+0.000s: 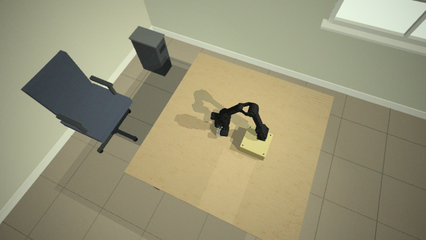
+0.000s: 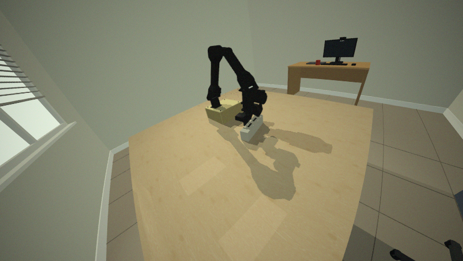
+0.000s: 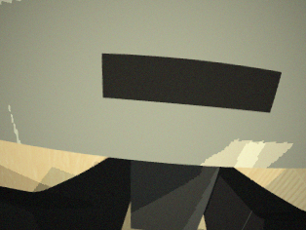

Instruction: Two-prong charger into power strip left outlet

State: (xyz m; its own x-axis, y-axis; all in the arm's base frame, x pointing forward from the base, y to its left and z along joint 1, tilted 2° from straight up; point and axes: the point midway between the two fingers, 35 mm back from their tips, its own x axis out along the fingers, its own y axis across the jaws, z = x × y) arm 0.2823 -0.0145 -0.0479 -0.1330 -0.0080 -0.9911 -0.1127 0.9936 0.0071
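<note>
My gripper tip is now 2 cm short of the two-prong charger and 1 cm below it.
</note>
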